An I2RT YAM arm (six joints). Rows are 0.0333 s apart.
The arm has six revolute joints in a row. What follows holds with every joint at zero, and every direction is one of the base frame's. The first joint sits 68 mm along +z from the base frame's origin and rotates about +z. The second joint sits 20 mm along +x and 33.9 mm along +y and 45.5 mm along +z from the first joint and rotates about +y. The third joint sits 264 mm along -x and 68.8 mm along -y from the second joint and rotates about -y. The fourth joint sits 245 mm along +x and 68.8 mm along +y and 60 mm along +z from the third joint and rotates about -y. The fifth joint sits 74 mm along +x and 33.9 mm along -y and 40.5 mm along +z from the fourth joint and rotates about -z. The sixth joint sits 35.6 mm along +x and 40.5 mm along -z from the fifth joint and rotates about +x. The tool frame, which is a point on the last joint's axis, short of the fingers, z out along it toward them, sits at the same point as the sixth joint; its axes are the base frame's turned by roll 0, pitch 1.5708 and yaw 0 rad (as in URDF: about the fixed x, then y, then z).
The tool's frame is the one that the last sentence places.
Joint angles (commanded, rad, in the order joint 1, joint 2, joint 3, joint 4, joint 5, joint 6), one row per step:
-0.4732 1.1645 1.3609 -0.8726 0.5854 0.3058
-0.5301 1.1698 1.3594 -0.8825 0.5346 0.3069
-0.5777 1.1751 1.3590 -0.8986 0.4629 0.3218
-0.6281 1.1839 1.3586 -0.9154 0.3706 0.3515
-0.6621 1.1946 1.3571 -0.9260 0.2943 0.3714
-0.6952 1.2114 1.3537 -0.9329 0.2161 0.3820
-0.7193 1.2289 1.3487 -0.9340 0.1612 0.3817
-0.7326 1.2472 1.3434 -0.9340 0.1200 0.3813
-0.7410 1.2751 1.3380 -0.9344 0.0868 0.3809
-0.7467 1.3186 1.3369 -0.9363 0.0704 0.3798
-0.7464 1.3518 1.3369 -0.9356 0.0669 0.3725
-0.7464 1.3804 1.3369 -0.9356 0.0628 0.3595
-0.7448 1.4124 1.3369 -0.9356 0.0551 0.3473
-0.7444 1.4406 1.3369 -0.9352 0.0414 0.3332
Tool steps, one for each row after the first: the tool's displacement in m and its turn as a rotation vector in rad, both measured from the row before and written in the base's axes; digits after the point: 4 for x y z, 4 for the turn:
-0.0049 -0.0102 -0.0030 0.0365 -0.0017 -0.0181
-0.0041 -0.0076 -0.0033 0.0557 -0.0172 -0.0014
-0.0036 -0.0079 -0.0042 0.0752 -0.0348 0.0005
-0.0013 -0.0057 -0.0042 0.0624 -0.0266 0.0089
0.0001 -0.0066 -0.0057 0.0637 -0.0200 0.0155
0.0010 -0.0060 -0.0058 0.0452 -0.0075 0.0143
0.0024 -0.0045 -0.0059 0.0382 -0.0022 0.0149
0.0045 -0.0053 -0.0082 0.0410 0.0083 0.0137
0.0069 -0.0076 -0.0109 0.0405 0.0261 0.0054
0.0058 -0.0051 -0.0082 0.0213 0.0253 0.0082
0.0047 -0.0042 -0.0073 0.0170 0.0243 0.0130
0.0055 -0.0041 -0.0084 0.0221 0.0242 0.0160
0.0047 -0.0035 -0.0076 0.0225 0.0180 0.0195

